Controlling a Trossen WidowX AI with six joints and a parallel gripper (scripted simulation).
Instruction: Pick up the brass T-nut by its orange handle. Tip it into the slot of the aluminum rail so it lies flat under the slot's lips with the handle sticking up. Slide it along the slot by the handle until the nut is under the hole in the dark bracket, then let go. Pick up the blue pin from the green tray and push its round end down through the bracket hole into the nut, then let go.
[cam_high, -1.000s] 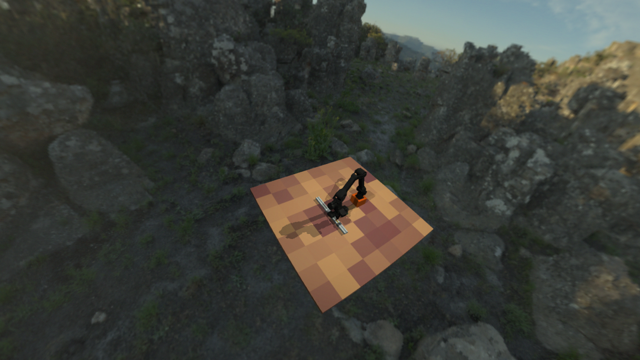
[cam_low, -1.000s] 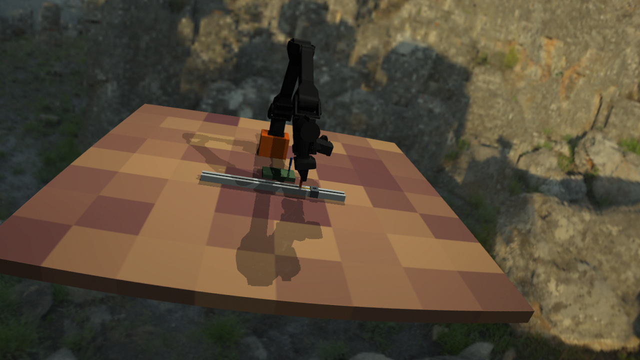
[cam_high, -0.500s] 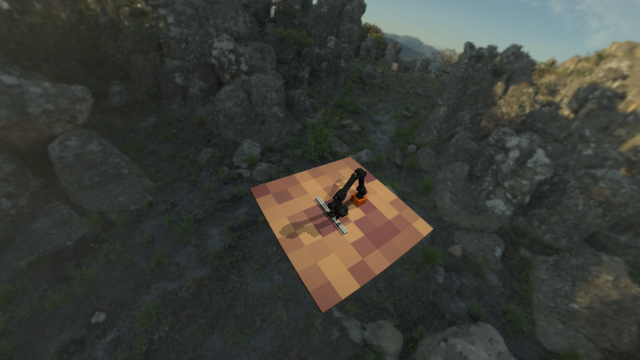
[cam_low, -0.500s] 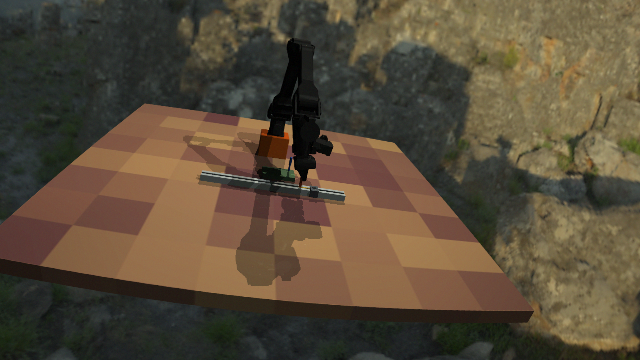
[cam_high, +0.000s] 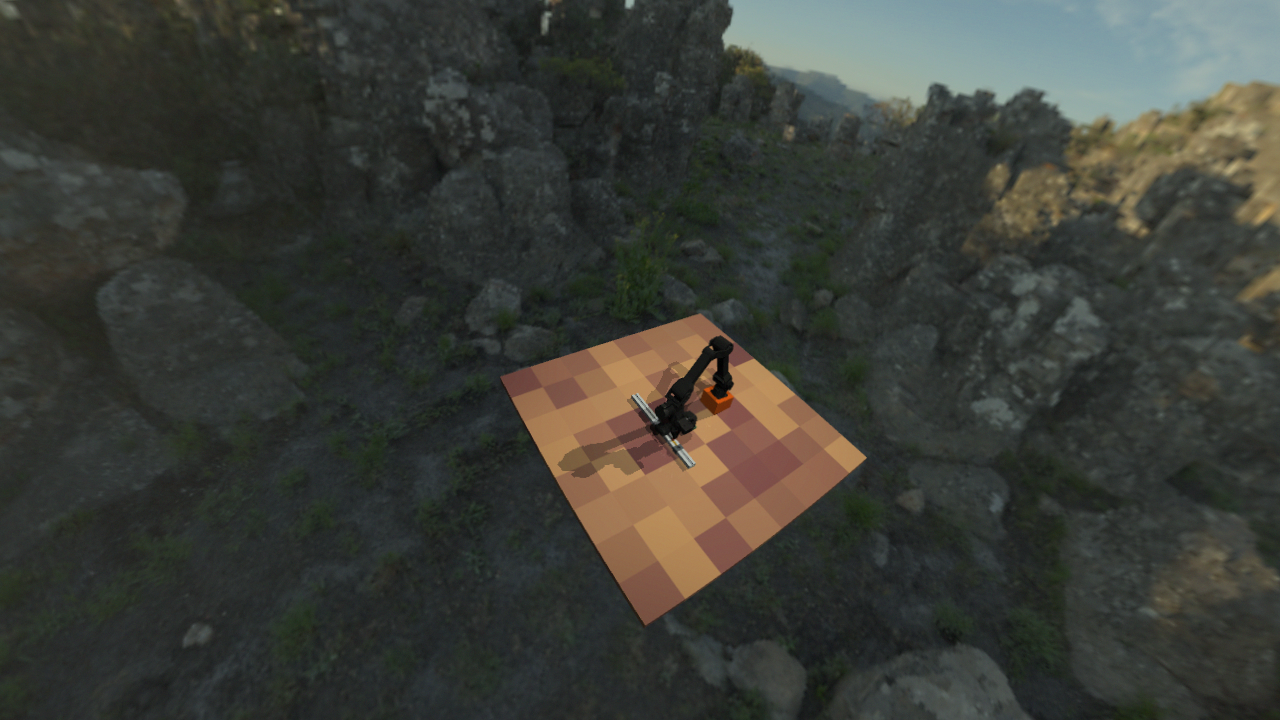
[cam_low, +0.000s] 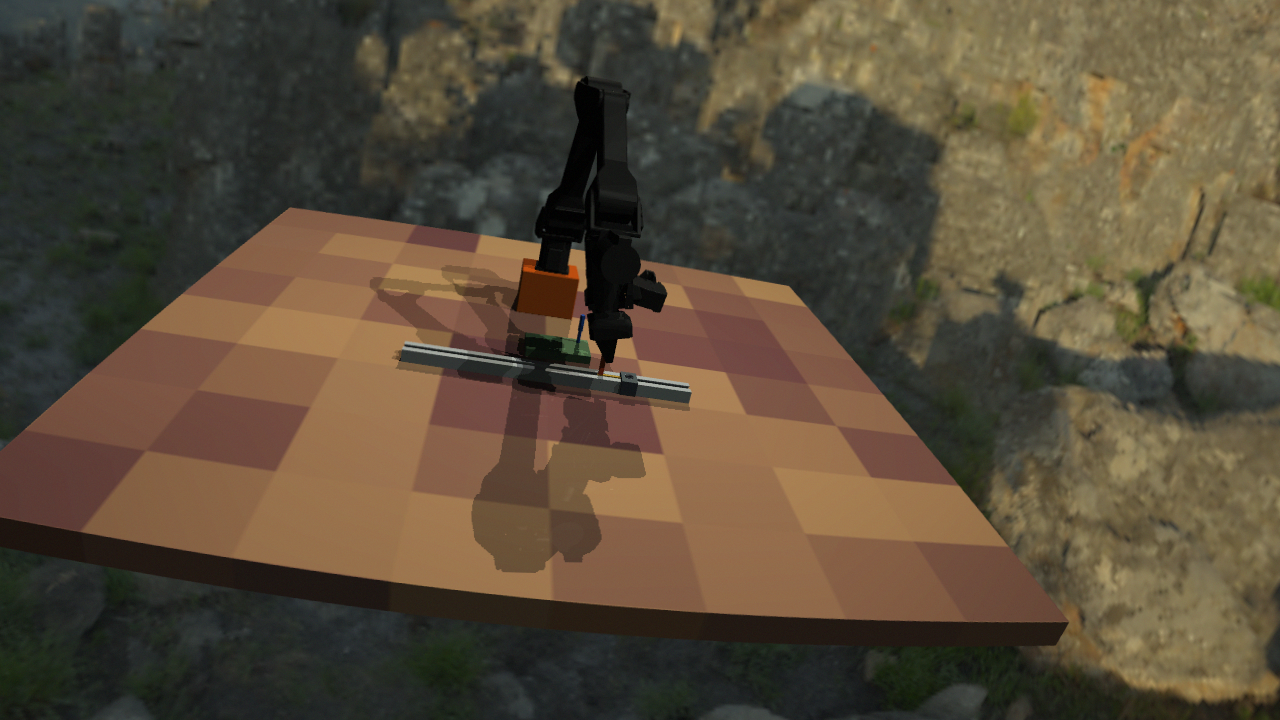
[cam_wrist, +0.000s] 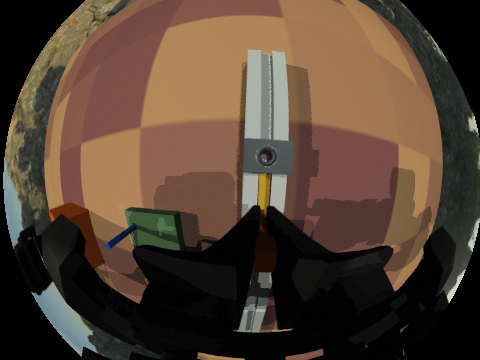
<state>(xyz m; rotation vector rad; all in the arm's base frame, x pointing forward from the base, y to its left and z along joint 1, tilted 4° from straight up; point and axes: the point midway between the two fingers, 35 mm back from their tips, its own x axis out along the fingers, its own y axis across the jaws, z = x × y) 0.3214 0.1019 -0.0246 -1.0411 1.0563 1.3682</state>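
The brass T-nut is 20 mm to the left of my gripper tip. The rest, counted from my gripper tip: green tray (120 mm behind, 60 mm to the right, 40 mm below); then blue pin (130 mm behind, 50 mm to the right, 20 mm below).
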